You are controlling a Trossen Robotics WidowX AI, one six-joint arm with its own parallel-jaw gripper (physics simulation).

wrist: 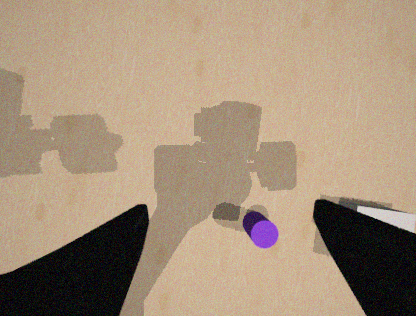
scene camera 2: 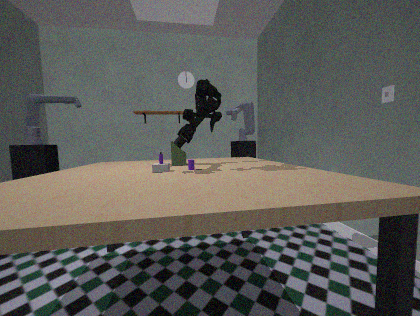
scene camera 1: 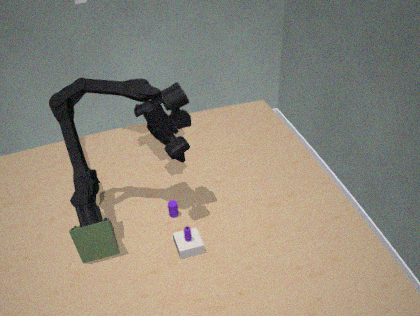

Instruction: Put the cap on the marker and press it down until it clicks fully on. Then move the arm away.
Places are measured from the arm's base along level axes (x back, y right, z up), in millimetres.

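Where they show: gripper, fingertip midpoint: [wrist: 230, 210] [scene camera 2: 203, 131]; arm's base at its link origin: [scene camera 2: 176, 145] [scene camera 1: 90, 224].
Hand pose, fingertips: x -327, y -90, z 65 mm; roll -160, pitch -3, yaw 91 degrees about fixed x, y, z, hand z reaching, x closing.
Things, the pixels of their centre, and the offset from my fingertips. Level surfaces: height alone.
- purple cap at the middle of its body: [wrist: 258, 228] [scene camera 1: 173, 208] [scene camera 2: 191, 164] dx +55, dy +55, dz -163 mm
- purple marker at the middle of its body: [scene camera 1: 187, 233] [scene camera 2: 160, 157] dx +72, dy +201, dz -122 mm
- white block at the middle of its body: [wrist: 371, 236] [scene camera 1: 188, 243] [scene camera 2: 161, 167] dx +72, dy +201, dz -169 mm
- wooden table at its surface level: dz -188 mm
The purple cap [scene camera 1: 173, 209] [scene camera 2: 191, 164] [wrist: 264, 234] stands upright on the table. The purple marker [scene camera 1: 187, 234] [scene camera 2: 161, 158] stands upright in a white block [scene camera 1: 190, 251] [scene camera 2: 160, 168] [wrist: 390, 218], apart from the cap; the marker does not show in the wrist view. My gripper [scene camera 1: 182, 159] [scene camera 2: 212, 130] [wrist: 230, 210] is open and empty, high above the table. In the wrist view the cap shows between the two fingers, nearer the right one, well below them. The right finger hides part of the white block.
The wooden table [scene camera 1: 280, 200] [scene camera 2: 250, 192] bears the arm's green base [scene camera 1: 95, 241] [scene camera 2: 177, 155], left of the block in scene camera 1. Walls rise behind the table. Scene camera 2 shows two grey arms [scene camera 2: 55, 100] [scene camera 2: 247, 117] on black stands in the background.
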